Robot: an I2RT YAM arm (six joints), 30 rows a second.
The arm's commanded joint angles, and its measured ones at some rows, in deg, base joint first. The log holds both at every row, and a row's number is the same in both.
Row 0, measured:
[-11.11, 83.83, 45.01, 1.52, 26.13, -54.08]
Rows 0 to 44, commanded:
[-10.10, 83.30, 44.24, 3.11, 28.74, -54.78]
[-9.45, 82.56, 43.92, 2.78, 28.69, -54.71]
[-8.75, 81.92, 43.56, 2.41, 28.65, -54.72]
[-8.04, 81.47, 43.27, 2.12, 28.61, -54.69]
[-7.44, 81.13, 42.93, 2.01, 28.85, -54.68]
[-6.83, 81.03, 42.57, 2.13, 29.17, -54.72]
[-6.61, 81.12, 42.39, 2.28, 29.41, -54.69]
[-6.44, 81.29, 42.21, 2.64, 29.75, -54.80]
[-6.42, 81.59, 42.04, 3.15, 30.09, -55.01]
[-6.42, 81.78, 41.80, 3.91, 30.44, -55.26]
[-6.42, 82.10, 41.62, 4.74, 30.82, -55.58]
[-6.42, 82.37, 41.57, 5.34, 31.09, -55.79]
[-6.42, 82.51, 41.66, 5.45, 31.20, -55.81]
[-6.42, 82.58, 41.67, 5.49, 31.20, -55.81]
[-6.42, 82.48, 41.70, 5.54, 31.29, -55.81]
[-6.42, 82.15, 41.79, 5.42, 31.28, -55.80]
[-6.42, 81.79, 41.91, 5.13, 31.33, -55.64]
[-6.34, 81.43, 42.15, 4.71, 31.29, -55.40]
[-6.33, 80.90, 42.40, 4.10, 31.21, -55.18]
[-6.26, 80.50, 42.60, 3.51, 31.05, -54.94]
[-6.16, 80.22, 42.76, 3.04, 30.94, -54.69]
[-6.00, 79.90, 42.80, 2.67, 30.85, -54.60]
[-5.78, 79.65, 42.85, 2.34, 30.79, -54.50]
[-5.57, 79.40, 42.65, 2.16, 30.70, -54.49]
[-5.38, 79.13, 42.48, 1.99, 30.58, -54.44]
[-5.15, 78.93, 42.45, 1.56, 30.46, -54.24]
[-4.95, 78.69, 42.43, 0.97, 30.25, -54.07]
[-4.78, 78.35, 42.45, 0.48, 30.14, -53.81]
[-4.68, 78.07, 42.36, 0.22, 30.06, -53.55]
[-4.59, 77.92, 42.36, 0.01, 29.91, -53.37]
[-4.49, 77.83, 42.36, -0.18, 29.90, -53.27]
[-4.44, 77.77, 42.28, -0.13, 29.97, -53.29]
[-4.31, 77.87, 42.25, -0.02, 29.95, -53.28]
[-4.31, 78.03, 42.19, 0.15, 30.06, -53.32]
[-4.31, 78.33, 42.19, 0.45, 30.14, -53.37]
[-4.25, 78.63, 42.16, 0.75, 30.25, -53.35]
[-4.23, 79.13, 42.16, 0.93, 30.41, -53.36]
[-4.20, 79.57, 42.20, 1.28, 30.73, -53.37]
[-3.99, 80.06, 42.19, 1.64, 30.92, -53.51]
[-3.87, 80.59, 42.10, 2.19, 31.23, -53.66]
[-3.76, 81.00, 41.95, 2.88, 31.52, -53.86]
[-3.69, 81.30, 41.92, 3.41, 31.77, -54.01]
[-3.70, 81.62, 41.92, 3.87, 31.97, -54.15]
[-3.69, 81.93, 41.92, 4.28, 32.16, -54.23]
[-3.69, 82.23, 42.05, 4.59, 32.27, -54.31]
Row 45, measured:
[-4.08, 81.32, 41.87, 2.02, 30.37, -54.83]
